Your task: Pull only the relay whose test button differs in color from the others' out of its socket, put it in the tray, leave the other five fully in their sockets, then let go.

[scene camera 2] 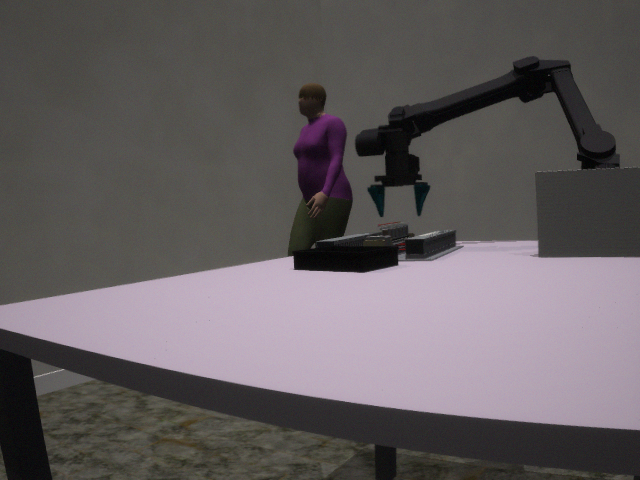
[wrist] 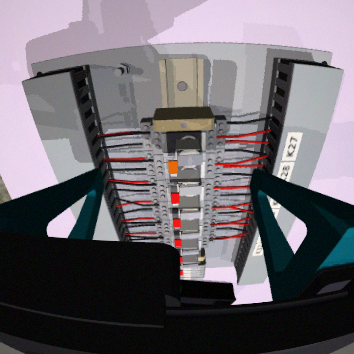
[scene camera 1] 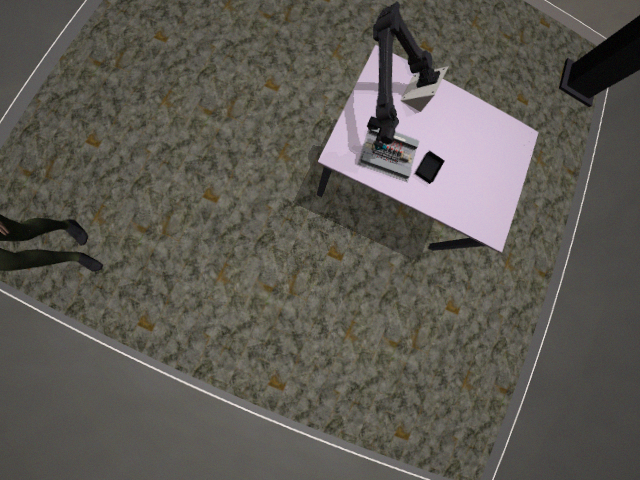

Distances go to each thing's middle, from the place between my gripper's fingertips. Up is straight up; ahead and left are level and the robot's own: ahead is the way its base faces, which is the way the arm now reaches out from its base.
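Labels:
So you can picture it, my gripper's 6 cm above the tan end bracket (wrist: 196, 117) and 2 cm to the left of it. There's a grey panel (wrist: 236, 76) as well, and that's 8 cm below my hand, 9 cm to the left of it and 2 cm behind it.

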